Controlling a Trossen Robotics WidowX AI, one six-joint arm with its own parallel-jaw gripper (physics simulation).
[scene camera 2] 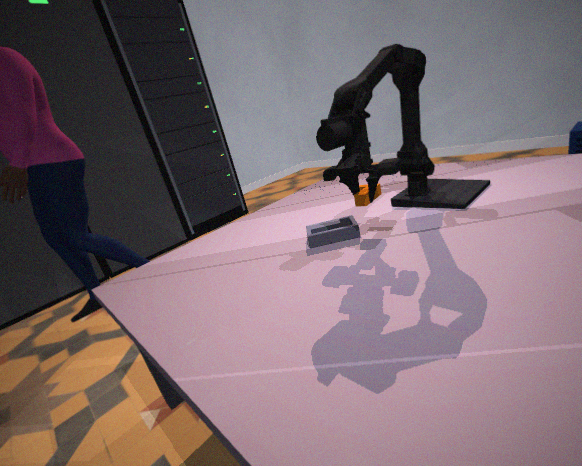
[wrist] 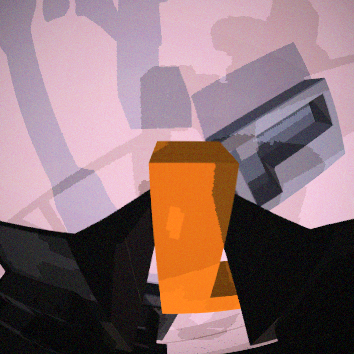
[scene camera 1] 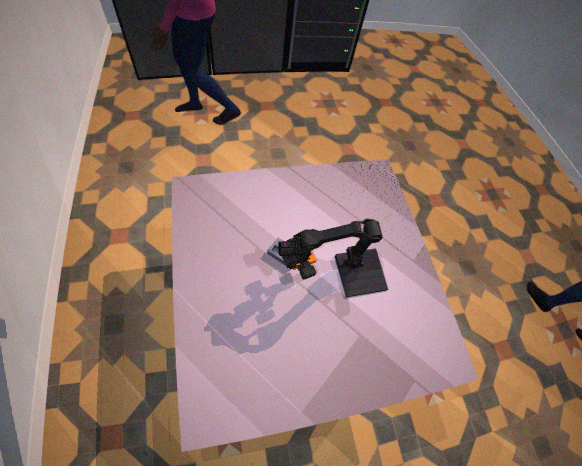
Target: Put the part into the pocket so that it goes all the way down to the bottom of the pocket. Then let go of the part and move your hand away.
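Pixels of known places: gripper, fingertip midpoint: [scene camera 2: 365, 202] [wrist: 186, 195] [scene camera 1: 298, 265]; arm's base, origin of the base link: [scene camera 2: 417, 192] [wrist: 143, 312] [scene camera 1: 351, 262].
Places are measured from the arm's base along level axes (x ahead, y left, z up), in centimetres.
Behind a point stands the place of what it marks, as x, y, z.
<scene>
The orange part [scene camera 1: 311, 257] {20.9, -5.8, 9.4} [scene camera 2: 362, 196] {30.1, -4.5, 9.5} [wrist: 190, 215] {28.0, -5.2, 9.8} is an elongated block with a darker recess near its lower right end in the wrist view. My gripper [scene camera 2: 365, 195] {27.3, -5.3, 6.8} [wrist: 186, 195] {27.3, -5.3, 6.8} is shut on it and holds it above the table. The grey block with the pocket [scene camera 2: 334, 239] {32.9, -13.3, -1.3} [wrist: 334, 145] {30.2, -21.7, 1.2} sits on the table, apart from the part and to its upper right in the wrist view. Its pocket has a long slot and a wider bend at one end, and is empty. The hand partly hides the part and grey block in scene camera 1.
The pink table [scene camera 1: 240, 400] {68.9, 38.4, -2.4} [scene camera 2: 250, 320] {67.2, -14.3, -2.4} carries the arm's black base plate [scene camera 1: 362, 275] {-2.3, 7.6, -0.5} [scene camera 2: 440, 192] {0.0, 6.6, -0.4} beside the work area. Arm shadows cross the table. A person [scene camera 1: 195, 55] [scene camera 2: 45, 150] and dark server cabinets [scene camera 1: 250, 40] [scene camera 2: 170, 125] stand beyond the table.
</scene>
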